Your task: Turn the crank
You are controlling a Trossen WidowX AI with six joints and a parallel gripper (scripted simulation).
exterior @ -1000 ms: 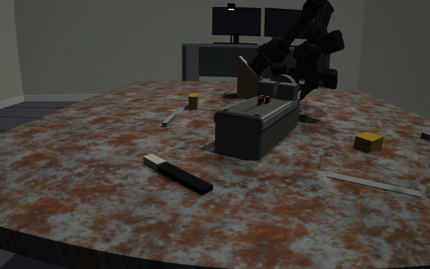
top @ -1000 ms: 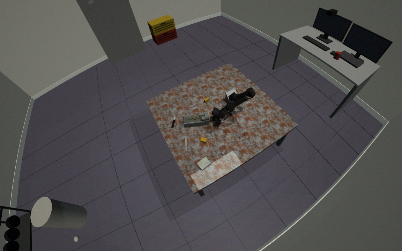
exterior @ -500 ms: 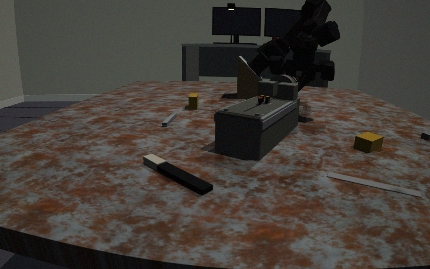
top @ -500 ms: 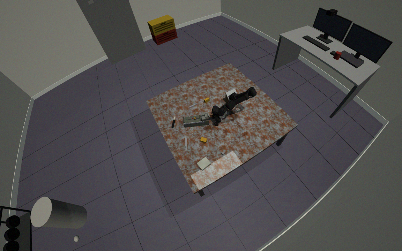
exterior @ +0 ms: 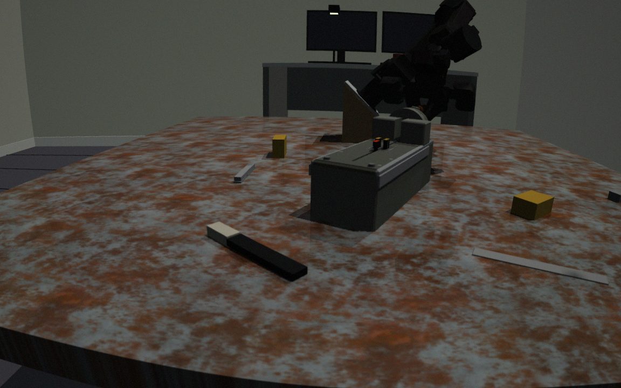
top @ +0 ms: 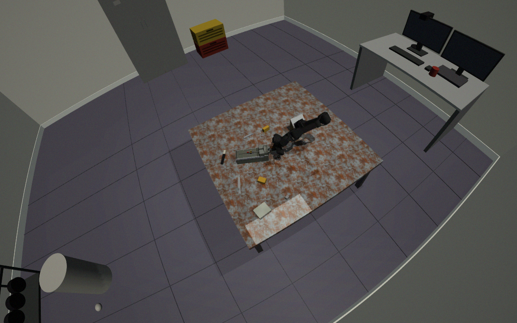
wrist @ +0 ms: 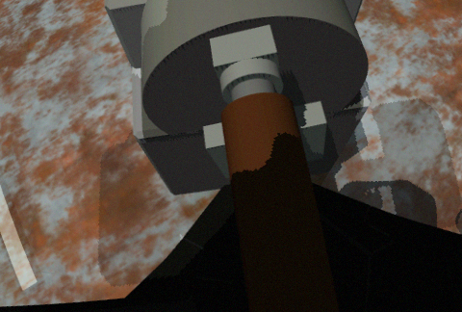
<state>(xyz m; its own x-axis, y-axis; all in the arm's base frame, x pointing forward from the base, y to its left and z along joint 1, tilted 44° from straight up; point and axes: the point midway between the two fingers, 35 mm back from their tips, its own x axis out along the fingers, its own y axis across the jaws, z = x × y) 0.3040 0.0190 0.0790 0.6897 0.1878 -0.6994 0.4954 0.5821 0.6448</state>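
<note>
The red pointer is 160 mm ahead of my gripper tip, 100 mm to the right of it and 10 mm below it. Also, from my gripper tip: small grey bar 310 mm to the right, 90 mm below, 40 mm ahead; then brown crank handle 30 mm above, 10 mm to the left, 10 mm behind; then grey strip 360 mm ahead, 90 mm below, 60 mm to the left.
</note>
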